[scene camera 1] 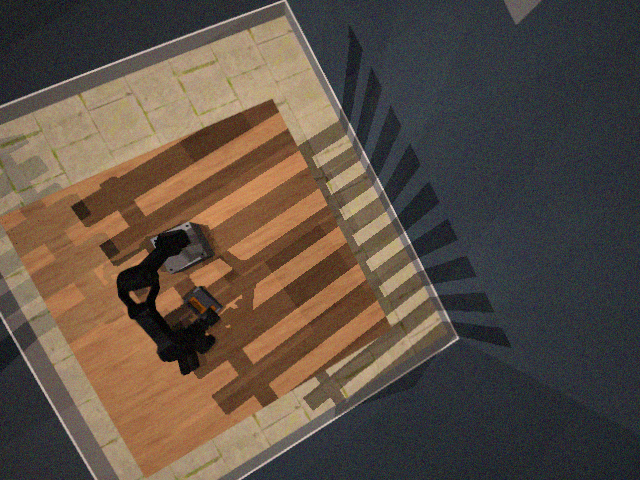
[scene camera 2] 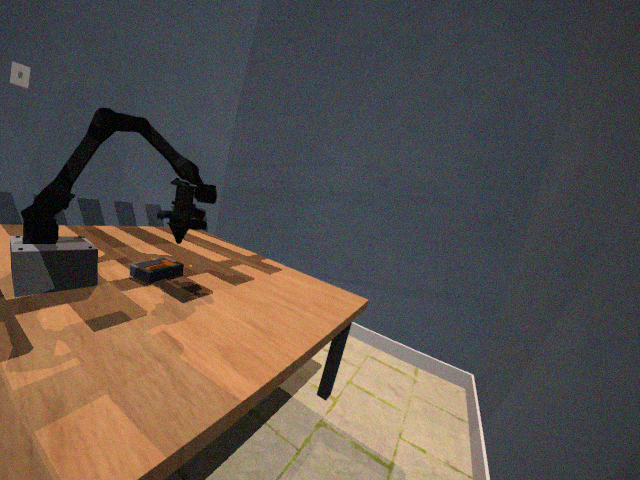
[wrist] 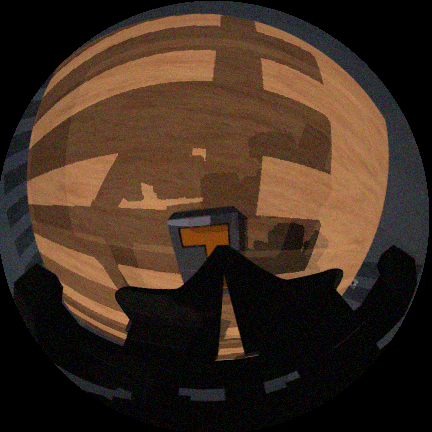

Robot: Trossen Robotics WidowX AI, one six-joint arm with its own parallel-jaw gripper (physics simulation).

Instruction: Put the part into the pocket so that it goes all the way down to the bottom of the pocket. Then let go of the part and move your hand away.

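Seen in the pictures: gripper, between the fingertips: [scene camera 1: 203,322] [scene camera 2: 178,243] [wrist: 221,249]; arm's base, origin of its link: [scene camera 1: 180,239] [scene camera 2: 39,241].
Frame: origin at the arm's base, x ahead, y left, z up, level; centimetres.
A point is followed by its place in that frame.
Note:
A dark grey block with a pocket [scene camera 1: 209,295] @[x 26.5, y -2.5, z -8.6 cm] [scene camera 2: 146,274] @[x 23.3, y -12.0, z -7.7 cm] [wrist: 186,260] @[x 28.6, y -3.4, z -6.9 cm] sits on the table. The orange part [scene camera 1: 195,303] @[x 27.0, y -8.7, z -7.0 cm] [scene camera 2: 159,265] @[x 28.9, y -7.4, z -7.0 cm] [wrist: 205,235] @[x 33.0, y -5.1, z -7.0 cm] lies inside the pocket, and its top does not stand visibly above the rim in scene camera 2. Whether it touches the pocket's bottom cannot be seen. My gripper [scene camera 2: 178,240] @[x 35.4, y -6.0, z 0.1 cm] [wrist: 221,249] @[x 35.4, y -6.0, z 0.1 cm] is shut and empty. In scene camera 2 it points down, above and a little to the right of the block, with a gap between. In the wrist view the fingers hide the near part of the block and of the orange part.
The arm's grey base box [scene camera 1: 192,255] @[x 8.0, y 1.6, z -0.2 cm] [scene camera 2: 72,266] @[x 5.9, y -9.8, z -4.1 cm] stands beside the block on the wooden table [scene camera 1: 139,413] @[x 60.5, y -51.5, z -10.5 cm] [scene camera 2: 232,335] @[x 29.6, y -48.2, z -10.5 cm]. The table's corner and a dark leg [scene camera 2: 334,361] show in scene camera 2. Striped shadows cross the table.

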